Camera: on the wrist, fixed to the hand. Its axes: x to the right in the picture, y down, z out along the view.
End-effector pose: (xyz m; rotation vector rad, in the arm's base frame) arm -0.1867 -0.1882 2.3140 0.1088 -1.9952 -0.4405
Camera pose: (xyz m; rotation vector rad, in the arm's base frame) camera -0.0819 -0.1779 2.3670 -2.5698 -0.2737 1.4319
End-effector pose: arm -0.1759 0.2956 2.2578 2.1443 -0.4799 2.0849
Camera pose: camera -0.2936 0.2911 2.2525 0.1961 1.6494 0.0622
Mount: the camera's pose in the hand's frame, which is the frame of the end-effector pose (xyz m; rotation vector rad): -0.0052 0.0404 -0.1106 0.1147 0.3372 -3.1162
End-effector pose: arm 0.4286 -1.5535 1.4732 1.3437 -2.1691 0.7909
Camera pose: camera 0.4037 -1.4603 1.5409 1.9738 1.3434 -0.3859
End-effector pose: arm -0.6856 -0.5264 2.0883 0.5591 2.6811 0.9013
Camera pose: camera -0.7093 -0.5568 2.1997 -2.6366 0.6103 -0.3915
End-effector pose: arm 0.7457 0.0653 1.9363 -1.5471 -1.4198 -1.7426
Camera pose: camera 0.7268 -0.0479 1.9630 -1.3738 1.3126 0.5841
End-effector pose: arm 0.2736 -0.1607 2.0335 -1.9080 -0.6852 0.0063
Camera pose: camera 0.3217 -0.2675 2.0465 0.9120 -2.2268 -1.8140
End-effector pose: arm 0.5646 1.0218 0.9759 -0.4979 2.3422 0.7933
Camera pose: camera 0.5005 0.9816 1.0663 -2.5027 -0.3915 -0.9854
